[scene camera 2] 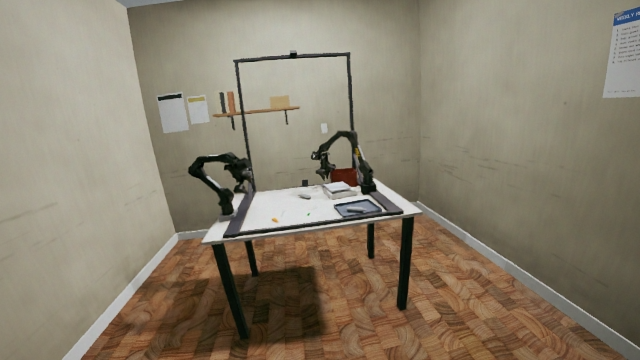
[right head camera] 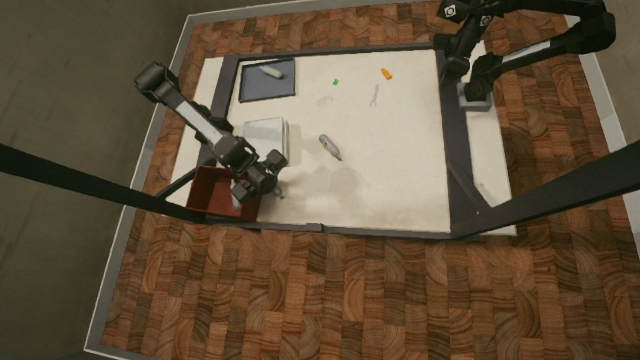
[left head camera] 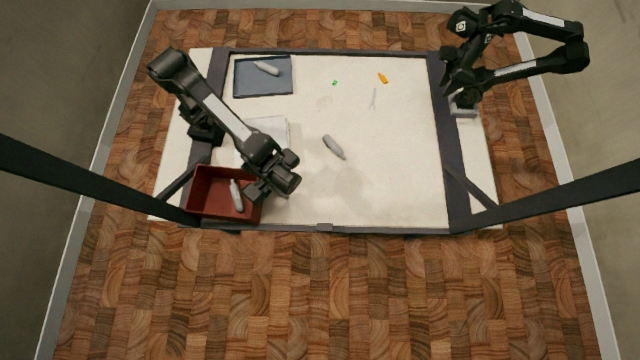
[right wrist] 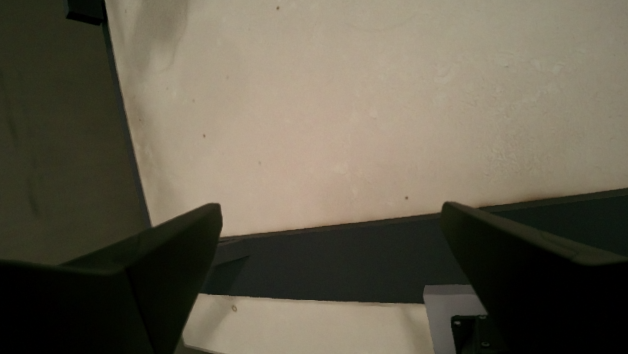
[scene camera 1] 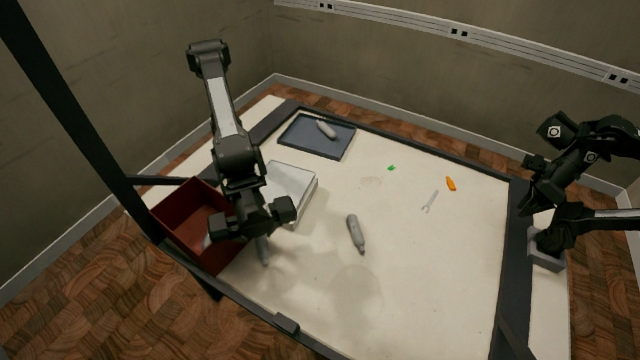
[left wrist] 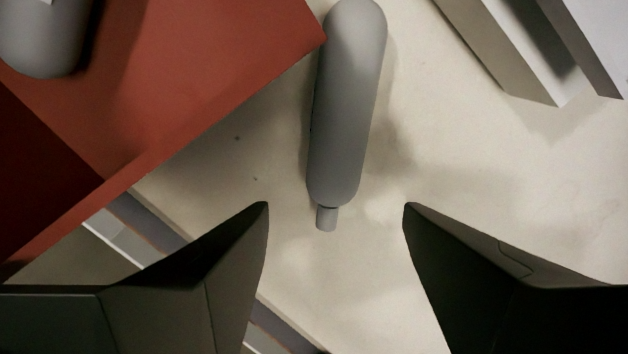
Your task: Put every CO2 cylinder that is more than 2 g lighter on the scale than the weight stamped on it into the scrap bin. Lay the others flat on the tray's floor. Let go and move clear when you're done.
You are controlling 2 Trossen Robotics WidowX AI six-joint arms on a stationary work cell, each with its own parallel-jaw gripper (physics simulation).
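Frame: origin at the left arm's base, x right, y ahead, z up, level; metres.
Seen in the pictures: left gripper, fingertip midpoint: [scene camera 2: 325, 179] [scene camera 1: 257, 238] [left wrist: 336, 213]; right gripper, fingertip midpoint: [scene camera 2: 249, 188] [right head camera: 440, 83] [left head camera: 441, 91] [right wrist: 333, 213] [scene camera 1: 518, 212]; left arm's base, origin of the base link: [scene camera 2: 368, 183] [left head camera: 204, 123]; right arm's base, origin of the base link: [scene camera 2: 228, 212] [right head camera: 474, 93] [left head camera: 463, 102] [scene camera 1: 547, 245].
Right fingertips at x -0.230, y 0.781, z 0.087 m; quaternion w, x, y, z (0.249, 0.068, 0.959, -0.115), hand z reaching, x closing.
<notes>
Offsets run from my right fingertips to a thing's top centre.
One grey CO2 cylinder @(dx -0.095, dy -0.652, dz -0.125 m) [left head camera: 267, 68] [scene camera 1: 326, 129] lies in the blue tray @(dx -0.057, dy -0.660, dz -0.138 m) [left head camera: 262, 90] [scene camera 1: 305, 144]. Another cylinder @(dx +0.449, dy -0.608, dz -0.122 m) [left head camera: 236, 196] [left wrist: 42, 40] is inside the red scrap bin @(dx +0.461, dy -0.615, dz -0.038 m) [left head camera: 205, 192] [left wrist: 200, 75]. A third cylinder @(dx +0.202, dy -0.316, dz -0.127 m) [left head camera: 333, 146] [right head camera: 330, 147] [scene camera 1: 355, 233] lies mid-table. A fourth cylinder @(dx +0.387, dy -0.482, dz -0.128 m) [right head camera: 278, 192] [scene camera 1: 262, 250] [left wrist: 347, 105] lies on the table beside the bin, partly hidden by the left arm in the head views. My left gripper [left wrist: 336, 213] is partly open and empty above it, with the neck between the fingertips in the wrist view. My right gripper [right wrist: 333, 213] is open and empty at the right edge. Stamped weights are unreadable.
The scale @(dx +0.239, dy -0.555, dz -0.092 m) [right head camera: 262, 131] [scene camera 1: 287, 182] [scene camera 2: 337, 187] stands between tray and bin, its reading not visible. A green scrap @(dx -0.087, dy -0.368, dz -0.154 m) [left head camera: 334, 82], an orange piece @(dx -0.151, dy -0.180, dz -0.149 m) [left head camera: 382, 78] and a wrench @(dx -0.044, dy -0.203, dz -0.155 m) [left head camera: 373, 99] lie on the back part of the table. Dark frame posts rise at the front corners.
</notes>
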